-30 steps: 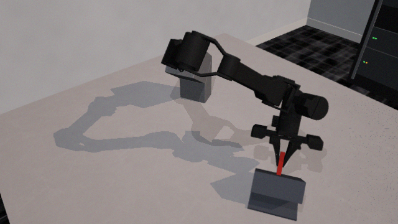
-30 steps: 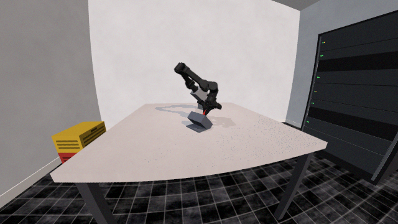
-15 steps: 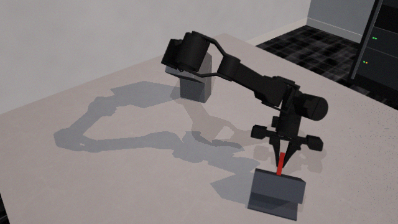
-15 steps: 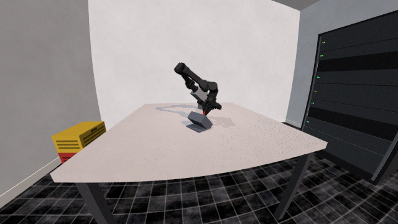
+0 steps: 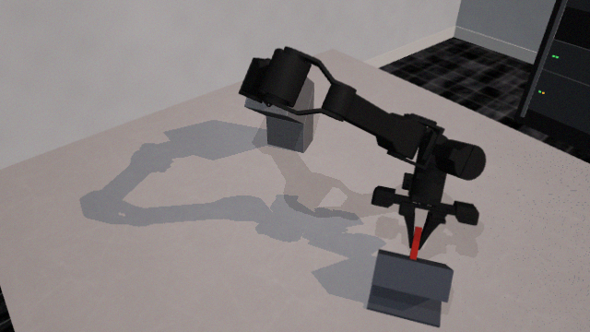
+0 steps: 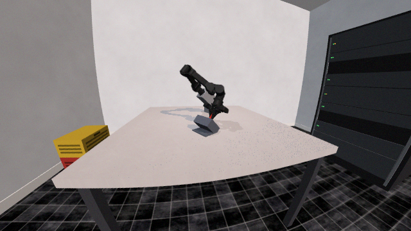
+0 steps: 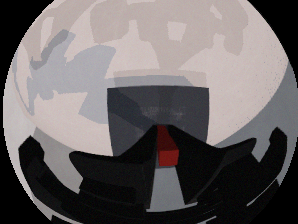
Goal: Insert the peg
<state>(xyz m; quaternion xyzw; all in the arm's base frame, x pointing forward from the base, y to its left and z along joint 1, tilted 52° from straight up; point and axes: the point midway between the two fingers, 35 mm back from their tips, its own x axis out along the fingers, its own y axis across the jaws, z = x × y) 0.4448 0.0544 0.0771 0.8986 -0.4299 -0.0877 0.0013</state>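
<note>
Right now the red peg is 10 mm ahead of my hand, 20 mm to the right of it and 20 mm below it.
</note>
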